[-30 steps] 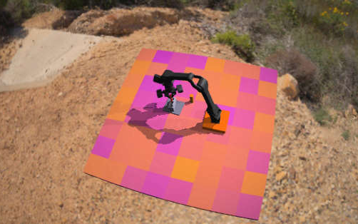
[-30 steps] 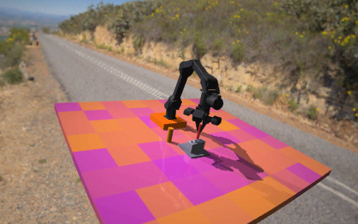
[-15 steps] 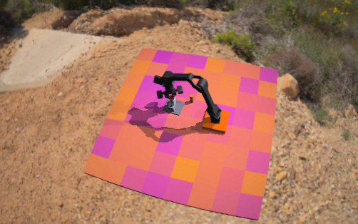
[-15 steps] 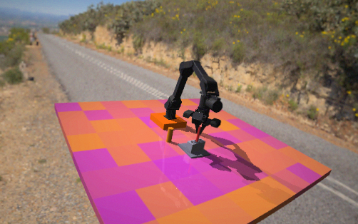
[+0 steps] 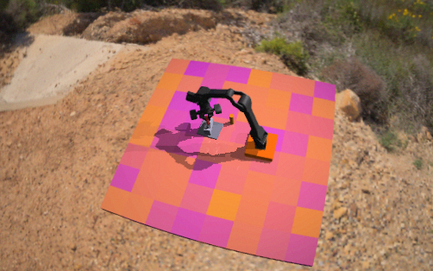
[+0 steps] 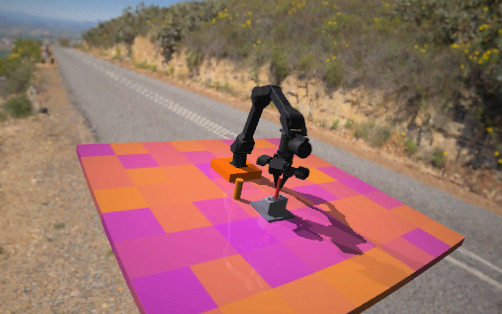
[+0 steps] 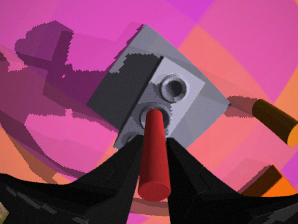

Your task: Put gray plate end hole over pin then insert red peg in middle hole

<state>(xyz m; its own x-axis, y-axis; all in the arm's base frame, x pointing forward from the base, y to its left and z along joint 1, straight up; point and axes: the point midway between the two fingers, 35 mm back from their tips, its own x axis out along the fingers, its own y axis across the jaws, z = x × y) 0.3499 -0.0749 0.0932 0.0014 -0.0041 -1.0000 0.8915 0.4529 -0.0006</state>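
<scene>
Right now the red peg is right at my gripper tip. From my gripper tip the other things lie so: orange post (140 mm behind, 70 mm to the right, 60 mm below); then gray plate (50 mm below); then gray base (10 mm behind, 20 mm to the left, 90 mm below).
</scene>
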